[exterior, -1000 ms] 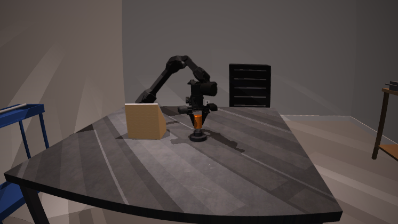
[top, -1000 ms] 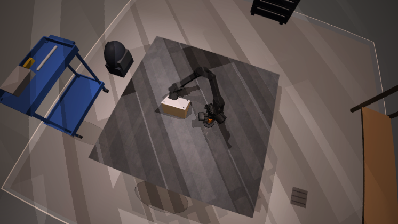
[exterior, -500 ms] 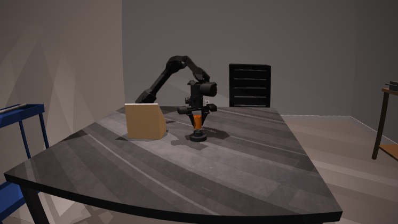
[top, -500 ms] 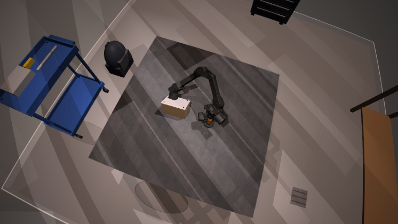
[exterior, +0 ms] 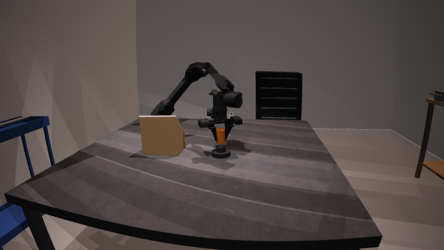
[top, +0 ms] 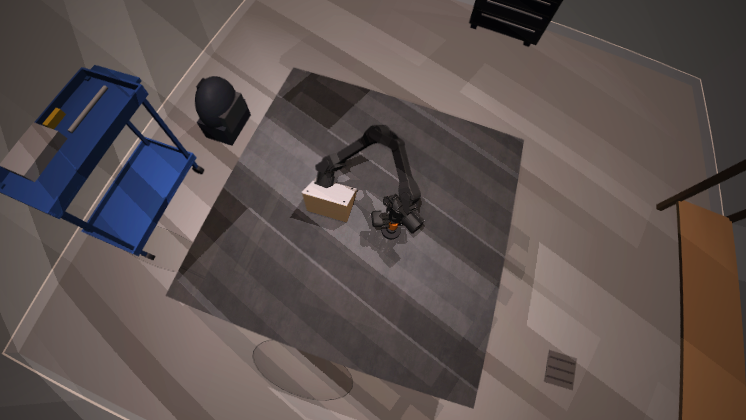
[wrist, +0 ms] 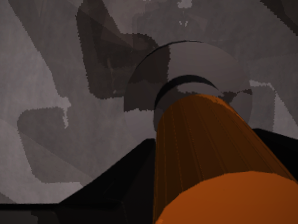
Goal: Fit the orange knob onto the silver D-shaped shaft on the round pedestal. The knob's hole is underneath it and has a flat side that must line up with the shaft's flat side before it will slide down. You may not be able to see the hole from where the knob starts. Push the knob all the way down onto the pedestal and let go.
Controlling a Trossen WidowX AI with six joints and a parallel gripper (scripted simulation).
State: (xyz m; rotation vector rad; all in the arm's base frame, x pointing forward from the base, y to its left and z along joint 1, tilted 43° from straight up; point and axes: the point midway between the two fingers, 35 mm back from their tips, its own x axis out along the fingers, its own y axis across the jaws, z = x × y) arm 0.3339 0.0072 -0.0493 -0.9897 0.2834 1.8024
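Right now my gripper tip is 40 mm above the round dark pedestal. The rest, counted from my gripper tip: orange knob: 30 mm above.
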